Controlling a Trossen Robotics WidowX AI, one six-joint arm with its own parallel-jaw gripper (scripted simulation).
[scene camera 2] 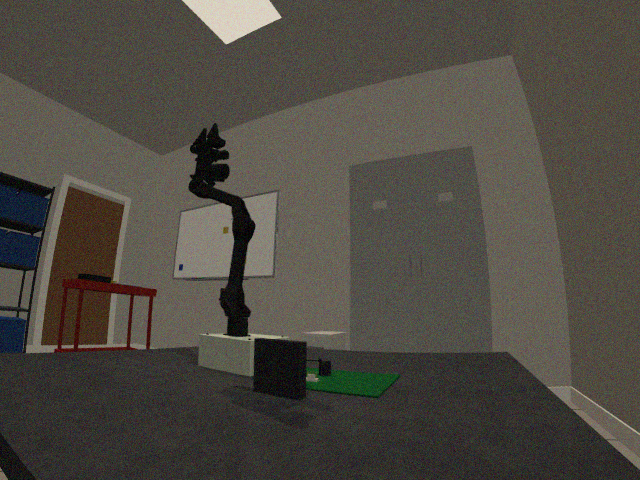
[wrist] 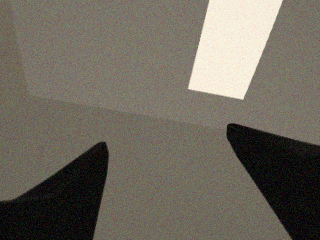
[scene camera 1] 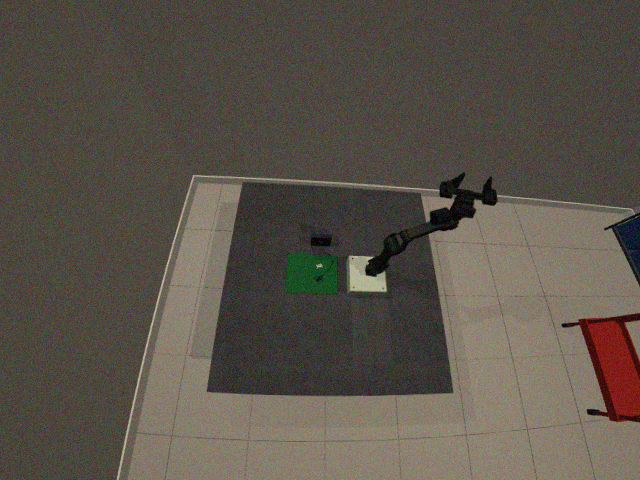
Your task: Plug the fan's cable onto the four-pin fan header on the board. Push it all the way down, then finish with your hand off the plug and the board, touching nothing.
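Note:
My gripper (scene camera 1: 478,175) (scene camera 2: 210,125) (wrist: 168,138): open, holding nothing. Green board (scene camera 1: 301,276) (scene camera 2: 364,384). Black fan (scene camera 2: 280,366).

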